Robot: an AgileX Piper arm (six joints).
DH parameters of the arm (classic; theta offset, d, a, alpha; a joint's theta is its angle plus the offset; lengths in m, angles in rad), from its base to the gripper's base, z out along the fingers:
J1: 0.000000 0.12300 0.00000 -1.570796
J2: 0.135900 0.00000 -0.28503 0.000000
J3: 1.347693 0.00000 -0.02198 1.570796
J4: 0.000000 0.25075 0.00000 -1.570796
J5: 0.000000 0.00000 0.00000 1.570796
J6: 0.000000 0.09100 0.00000 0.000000
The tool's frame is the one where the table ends.
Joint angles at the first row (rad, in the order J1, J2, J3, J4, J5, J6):
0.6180 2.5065 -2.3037 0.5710 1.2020 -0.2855
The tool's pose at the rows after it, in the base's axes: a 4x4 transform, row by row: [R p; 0 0 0 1], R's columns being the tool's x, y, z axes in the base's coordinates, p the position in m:
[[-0.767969 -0.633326 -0.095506 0.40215], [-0.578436 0.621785 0.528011 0.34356], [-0.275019 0.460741 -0.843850 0.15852], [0 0 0 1]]
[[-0.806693 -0.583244 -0.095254 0.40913], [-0.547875 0.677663 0.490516 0.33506], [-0.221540 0.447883 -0.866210 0.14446], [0 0 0 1]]
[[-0.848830 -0.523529 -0.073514 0.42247], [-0.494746 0.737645 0.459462 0.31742], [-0.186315 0.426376 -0.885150 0.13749], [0 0 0 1]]
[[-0.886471 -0.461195 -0.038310 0.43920], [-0.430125 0.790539 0.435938 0.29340], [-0.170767 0.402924 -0.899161 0.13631], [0 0 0 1]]
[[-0.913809 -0.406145 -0.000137 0.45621], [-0.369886 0.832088 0.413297 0.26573], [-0.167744 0.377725 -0.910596 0.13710], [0 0 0 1]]
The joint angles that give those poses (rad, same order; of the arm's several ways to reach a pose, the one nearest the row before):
0.6236 2.5413 -2.3056 0.5442 1.2099 -0.2347
0.6074 2.5665 -2.3087 0.5089 1.2176 -0.1787
0.5709 2.5783 -2.3117 0.4708 1.2224 -0.1251
0.5204 2.5797 -2.3149 0.4360 1.2245 -0.0831
0.4637 2.5773 -2.3175 0.4038 1.2256 -0.0597

